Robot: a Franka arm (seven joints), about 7 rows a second.
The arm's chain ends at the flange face. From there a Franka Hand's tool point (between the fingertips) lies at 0.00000 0.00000 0.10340 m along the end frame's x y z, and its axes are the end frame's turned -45 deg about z.
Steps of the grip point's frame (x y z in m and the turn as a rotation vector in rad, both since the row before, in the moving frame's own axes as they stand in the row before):
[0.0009, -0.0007, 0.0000, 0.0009, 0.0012, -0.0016]
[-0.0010, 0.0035, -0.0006, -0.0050, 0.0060, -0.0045]
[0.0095, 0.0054, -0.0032, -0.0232, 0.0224, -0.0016]
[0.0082, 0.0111, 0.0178, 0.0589, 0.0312, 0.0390]
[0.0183, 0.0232, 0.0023, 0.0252, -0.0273, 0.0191]
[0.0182, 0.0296, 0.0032, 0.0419, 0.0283, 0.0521]
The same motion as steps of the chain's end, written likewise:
[0.0001, -0.0010, 0.0000, 0.0015, 0.0002, -0.0016]
[0.0010, 0.0033, -0.0006, 0.0007, 0.0078, -0.0045]
[0.0072, -0.0030, -0.0031, -0.0006, 0.0322, -0.0016]
[0.0155, 0.0087, 0.0180, 0.0637, -0.0196, 0.0390]
[0.0332, 0.0033, 0.0024, -0.0015, -0.0371, 0.0191]
[0.0347, 0.0132, 0.0033, 0.0496, -0.0096, 0.0521]

